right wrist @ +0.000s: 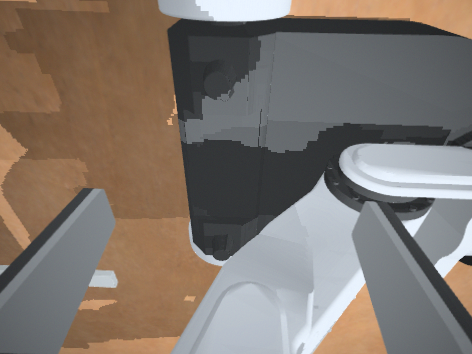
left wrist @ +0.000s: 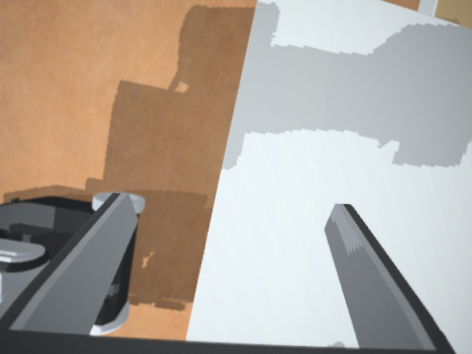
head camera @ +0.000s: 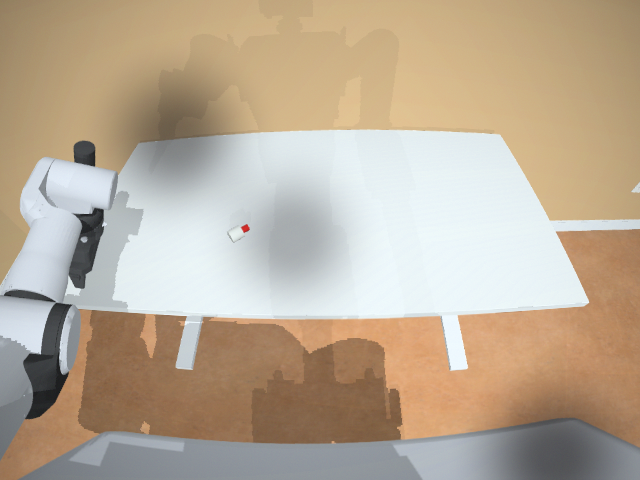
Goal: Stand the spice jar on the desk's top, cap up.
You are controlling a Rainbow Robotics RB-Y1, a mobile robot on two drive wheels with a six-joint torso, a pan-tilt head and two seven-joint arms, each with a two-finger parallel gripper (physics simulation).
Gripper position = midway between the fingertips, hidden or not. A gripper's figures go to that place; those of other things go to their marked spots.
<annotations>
My left gripper (left wrist: pixel 231 211): 11 cm from the lens. A white desk (left wrist: pixel 351 109) is 36 cm from the lens.
</annotations>
